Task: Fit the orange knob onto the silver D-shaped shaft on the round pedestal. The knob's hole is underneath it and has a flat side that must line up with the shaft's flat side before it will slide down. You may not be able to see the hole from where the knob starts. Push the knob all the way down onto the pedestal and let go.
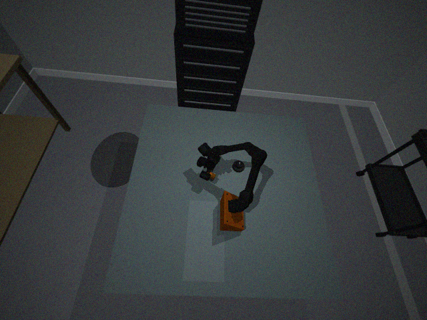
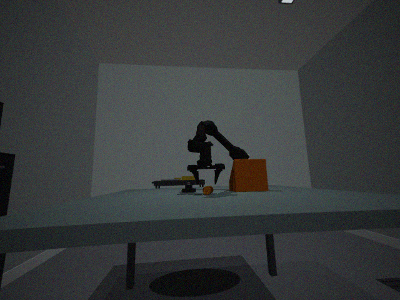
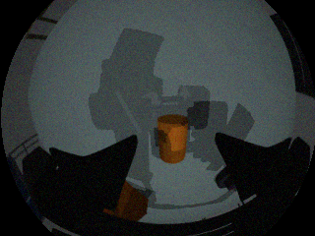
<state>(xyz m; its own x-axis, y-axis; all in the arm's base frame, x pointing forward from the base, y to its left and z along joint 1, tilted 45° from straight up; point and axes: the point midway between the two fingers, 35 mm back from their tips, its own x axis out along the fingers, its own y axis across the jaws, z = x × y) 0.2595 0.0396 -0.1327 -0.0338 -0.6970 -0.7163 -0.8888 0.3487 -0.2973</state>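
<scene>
Right now the orange knob is 3 cm below my gripper tip. Also, from my gripper tip: dark round pedestal (7 cm ahead, 21 cm to the right, 2 cm below).
</scene>
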